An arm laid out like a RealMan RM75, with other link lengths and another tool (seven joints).
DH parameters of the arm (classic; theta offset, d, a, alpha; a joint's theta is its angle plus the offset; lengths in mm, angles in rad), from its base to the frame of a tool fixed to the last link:
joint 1: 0 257.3 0 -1.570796
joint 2: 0 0 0 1.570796
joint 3: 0 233 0 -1.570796
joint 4: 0 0 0 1.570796
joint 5: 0 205.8 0 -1.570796
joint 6: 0 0 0 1.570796
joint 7: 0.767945 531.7 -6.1 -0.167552
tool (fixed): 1.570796 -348.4 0 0
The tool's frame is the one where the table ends.
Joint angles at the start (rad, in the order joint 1, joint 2, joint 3, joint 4, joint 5, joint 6, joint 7): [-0.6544, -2.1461, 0.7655, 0.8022, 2.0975, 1.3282, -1.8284]
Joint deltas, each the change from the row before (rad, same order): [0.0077, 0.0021, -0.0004, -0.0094, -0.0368, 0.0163, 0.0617]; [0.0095, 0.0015, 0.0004, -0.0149, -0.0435, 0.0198, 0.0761]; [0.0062, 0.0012, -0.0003, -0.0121, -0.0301, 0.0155, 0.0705]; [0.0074, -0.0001, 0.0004, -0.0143, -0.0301, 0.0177, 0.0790]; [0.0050, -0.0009, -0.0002, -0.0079, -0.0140, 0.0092, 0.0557]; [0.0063, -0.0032, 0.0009, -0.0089, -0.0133, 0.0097, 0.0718]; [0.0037, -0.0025, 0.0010, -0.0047, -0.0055, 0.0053, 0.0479]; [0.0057, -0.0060, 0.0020, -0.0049, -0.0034, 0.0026, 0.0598]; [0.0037, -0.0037, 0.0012, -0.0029, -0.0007, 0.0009, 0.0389]
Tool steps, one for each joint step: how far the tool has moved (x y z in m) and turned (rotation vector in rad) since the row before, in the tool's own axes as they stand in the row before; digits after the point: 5 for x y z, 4 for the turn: [0.00185, -0.00541, -0.00095, 0.0279, -0.0026, 0.0446]; [0.00303, -0.00621, -0.00050, 0.0338, -0.0035, 0.0530]; [0.00213, -0.00549, -0.00042, 0.0218, -0.0036, 0.0534]; [0.00321, -0.00590, 0.00009, 0.0227, -0.0033, 0.0591]; [0.00217, -0.00349, 0.00007, 0.0085, -0.0023, 0.0434]; [0.00332, -0.00443, 0.00097, 0.0075, -0.0012, 0.0569]; [0.00218, -0.00297, 0.00090, 0.0021, 0.0006, 0.0395]; [0.00352, -0.00326, 0.00199, -0.0007, 0.0011, 0.0480]; [0.00229, -0.00199, 0.00122, -0.0022, 0.0012, 0.0315]
